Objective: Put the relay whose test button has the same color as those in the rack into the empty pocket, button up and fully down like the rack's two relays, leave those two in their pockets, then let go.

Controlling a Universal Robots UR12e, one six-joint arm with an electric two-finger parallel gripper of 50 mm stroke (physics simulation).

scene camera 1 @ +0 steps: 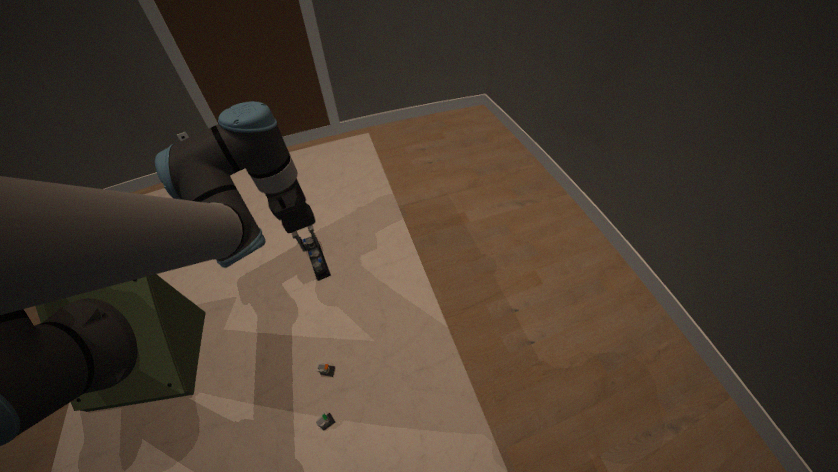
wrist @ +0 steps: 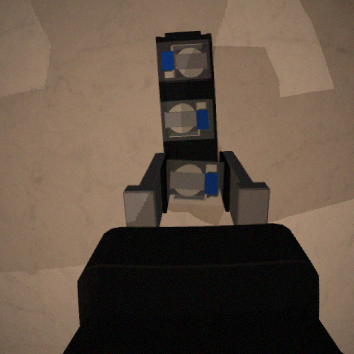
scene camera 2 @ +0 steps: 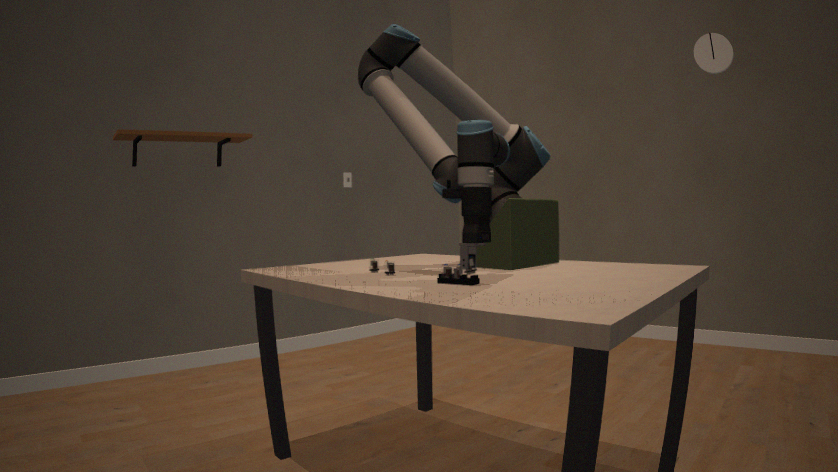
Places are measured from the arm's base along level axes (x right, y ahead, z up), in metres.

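Pixels of known places: gripper, fingertip midpoint: (scene camera 1: pixel 310 245) (wrist: pixel 194 170) (scene camera 2: pixel 468 268); arm's base at its link origin: (scene camera 1: pixel 96 342) (scene camera 2: pixel 516 226).
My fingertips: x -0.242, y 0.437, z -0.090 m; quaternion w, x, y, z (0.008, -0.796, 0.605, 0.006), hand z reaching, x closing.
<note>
Ahead of a thing's pixels: the offset from my fingertips to its top centre. Level surfaces: height alone.
My gripper (scene camera 1: pixel 309 240) (scene camera 2: pixel 468 269) (wrist: pixel 194 170) points down at the near end of the black rack @[dz -0.017, dx +0.027, dy +0.011 m] (scene camera 1: pixel 324 275) (scene camera 2: pixel 459 281) (wrist: pixel 188 90). It is shut on a clear relay @[dz +0.030, dx -0.003, dy -0.001 m] (wrist: pixel 189 180) with a blue test button, button side up, its button to the right in the wrist view. This relay covers the rack's near end; the pocket under it is hidden, and its depth cannot be told. The rack's far relay @[dz +0.009, dx +0.058, dy +0.020 m] (wrist: pixel 190 61), blue button at left, and middle relay @[dz +0.009, dx +0.027, dy +0.011 m] (wrist: pixel 181 118), blue button at right, sit in their pockets.
A relay with an orange button @[dz +0.004, dx +0.311, dy +0.036 m] (scene camera 1: pixel 325 369) and a relay with a green button @[dz +0.004, dx +0.410, dy +0.032 m] (scene camera 1: pixel 324 420) stand on the pale table @[dz -0.040 m] (scene camera 1: pixel 410 375) (scene camera 2: pixel 586 293), away from the rack. The green base block (scene camera 1: pixel 175 340) (scene camera 2: pixel 527 234) stands under the arm.
</note>
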